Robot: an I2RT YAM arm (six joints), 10 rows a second.
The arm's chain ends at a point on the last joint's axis. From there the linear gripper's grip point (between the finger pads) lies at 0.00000 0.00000 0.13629 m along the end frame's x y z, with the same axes.
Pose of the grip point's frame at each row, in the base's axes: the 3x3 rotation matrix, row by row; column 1 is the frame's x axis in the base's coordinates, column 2 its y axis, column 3 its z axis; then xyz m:
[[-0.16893, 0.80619, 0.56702], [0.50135, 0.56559, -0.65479], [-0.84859, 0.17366, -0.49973]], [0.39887, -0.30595, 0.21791]
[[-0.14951, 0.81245, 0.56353], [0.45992, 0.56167, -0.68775], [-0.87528, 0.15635, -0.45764]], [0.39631, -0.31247, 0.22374]
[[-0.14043, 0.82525, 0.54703], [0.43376, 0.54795, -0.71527], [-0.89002, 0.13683, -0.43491]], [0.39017, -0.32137, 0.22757]
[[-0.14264, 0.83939, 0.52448], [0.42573, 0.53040, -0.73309], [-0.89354, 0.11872, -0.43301]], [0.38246, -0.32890, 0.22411]
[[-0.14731, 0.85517, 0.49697], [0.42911, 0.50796, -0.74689], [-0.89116, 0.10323, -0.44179]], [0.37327, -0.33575, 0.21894]
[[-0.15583, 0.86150, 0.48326], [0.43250, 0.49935, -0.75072], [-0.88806, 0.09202, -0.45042]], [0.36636, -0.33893, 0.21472]
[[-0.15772, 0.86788, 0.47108], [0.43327, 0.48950, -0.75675], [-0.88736, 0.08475, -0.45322]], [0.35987, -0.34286, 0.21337]
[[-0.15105, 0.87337, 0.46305], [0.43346, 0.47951, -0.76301], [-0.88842, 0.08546, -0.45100]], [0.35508, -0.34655, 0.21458]
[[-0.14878, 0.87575, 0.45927], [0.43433, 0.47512, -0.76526], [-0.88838, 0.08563, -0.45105]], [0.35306, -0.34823, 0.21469]
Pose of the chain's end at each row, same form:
[[-0.16893, 0.80619, 0.56702], [0.50135, 0.56559, -0.65479], [-0.84859, 0.17366, -0.49973]], [0.32159, -0.21671, 0.28602]
[[-0.14951, 0.81245, 0.56353], [0.45992, 0.56167, -0.68775], [-0.87528, 0.15635, -0.45764]], [0.31951, -0.21874, 0.28611]
[[-0.14043, 0.82525, 0.54703], [0.43376, 0.54795, -0.71527], [-0.89002, 0.13683, -0.43491]], [0.31562, -0.22389, 0.28684]
[[-0.14264, 0.83939, 0.52448], [0.42573, 0.53040, -0.73309], [-0.89354, 0.11872, -0.43301]], [0.31098, -0.22899, 0.28312]
[[-0.14731, 0.85517, 0.49697], [0.42911, 0.50796, -0.74689], [-0.89116, 0.10323, -0.44179]], [0.30554, -0.23396, 0.27915]
[[-0.15583, 0.86150, 0.48326], [0.43250, 0.49935, -0.75072], [-0.88806, 0.09202, -0.45042]], [0.30050, -0.23661, 0.27611]
[[-0.15772, 0.86788, 0.47108], [0.43327, 0.48950, -0.75675], [-0.88736, 0.08475, -0.45322]], [0.29567, -0.23972, 0.27514]
[[-0.15105, 0.87337, 0.46305], [0.43346, 0.47951, -0.76301], [-0.88842, 0.08546, -0.45100]], [0.29197, -0.24256, 0.27605]
[[-0.14878, 0.87575, 0.45927], [0.43433, 0.47512, -0.76526], [-0.88838, 0.08563, -0.45105]], [0.29047, -0.24393, 0.27616]

